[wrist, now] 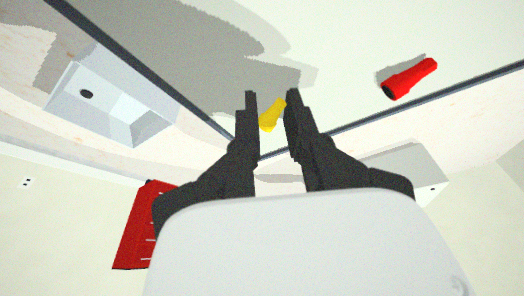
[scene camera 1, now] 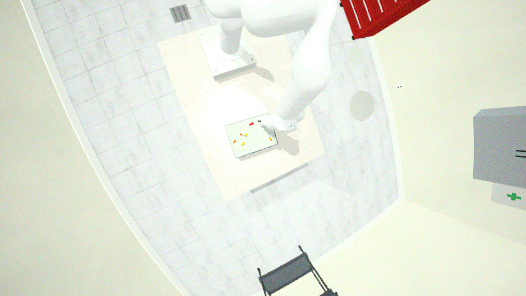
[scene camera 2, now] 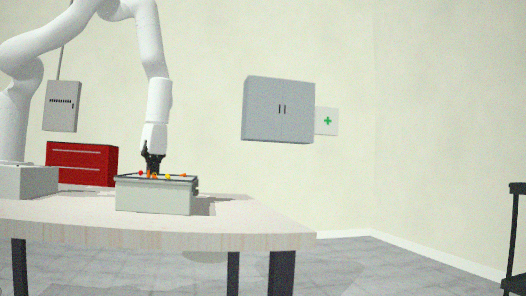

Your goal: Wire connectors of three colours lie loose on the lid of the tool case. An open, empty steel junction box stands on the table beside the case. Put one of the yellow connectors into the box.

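Observation:
A yellow connector (wrist: 272, 115) stands between the black fingertips over a corner of the tool case lid (wrist: 350, 30) (scene camera 1: 257, 142). My gripper (wrist: 270, 105) (scene camera 2: 153, 169) is shut on it, low at the lid. Two more yellow connectors (scene camera 1: 246, 135) (scene camera 1: 243, 144) lie further along the lid. A red connector (scene camera 1: 251, 123) (wrist: 407, 80) lies near the lid's edge, beside the gripper. Several orange connectors (scene camera 1: 234, 141) (scene camera 1: 270, 139) (scene camera 2: 183, 175) are on the lid. The open steel junction box (wrist: 132, 82) stands beside the case, left in the wrist view; the arm mostly hides it in scene camera 1.
The tool case (scene camera 2: 152, 197) has a raised dark rim around its lid. The robot's base block (scene camera 1: 235, 70) (scene camera 2: 40, 181) stands on the same table (scene camera 2: 150, 239). A red drawer cabinet (scene camera 2: 85, 162) (wrist: 132, 235) is beyond the table. A dark folding chair (scene camera 1: 286, 272) stands away from it.

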